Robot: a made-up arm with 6 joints. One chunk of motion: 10 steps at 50 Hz.
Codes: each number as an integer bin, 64 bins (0 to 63) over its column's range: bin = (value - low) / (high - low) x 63, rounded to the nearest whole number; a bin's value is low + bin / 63 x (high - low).
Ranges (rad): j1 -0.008..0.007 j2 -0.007..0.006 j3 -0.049..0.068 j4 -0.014..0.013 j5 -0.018..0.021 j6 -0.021..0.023
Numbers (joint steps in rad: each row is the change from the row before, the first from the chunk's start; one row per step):
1: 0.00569 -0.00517 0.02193 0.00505 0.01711 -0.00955
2: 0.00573 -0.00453 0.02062 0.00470 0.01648 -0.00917
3: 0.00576 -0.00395 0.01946 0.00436 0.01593 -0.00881
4: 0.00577 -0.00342 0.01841 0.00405 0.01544 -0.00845
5: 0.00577 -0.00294 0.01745 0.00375 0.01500 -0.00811
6: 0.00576 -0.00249 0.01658 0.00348 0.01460 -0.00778
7: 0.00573 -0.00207 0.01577 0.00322 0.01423 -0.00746
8: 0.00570 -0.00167 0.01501 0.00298 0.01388 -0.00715
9: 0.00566 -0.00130 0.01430 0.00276 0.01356 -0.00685
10: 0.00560 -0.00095 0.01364 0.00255 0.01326 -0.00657
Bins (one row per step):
1: 57 9 38 44 57 16
2: 58 12 37 44 56 17
3: 58 15 37 43 55 17
4: 58 17 36 42 54 18
5: 58 20 36 41 53 18
6: 58 22 35 41 53 19
7: 58 24 35 40 52 19
8: 58 26 34 40 51 20
9: 57 28 34 39 51 20
10: 57 29 34 39 50 21

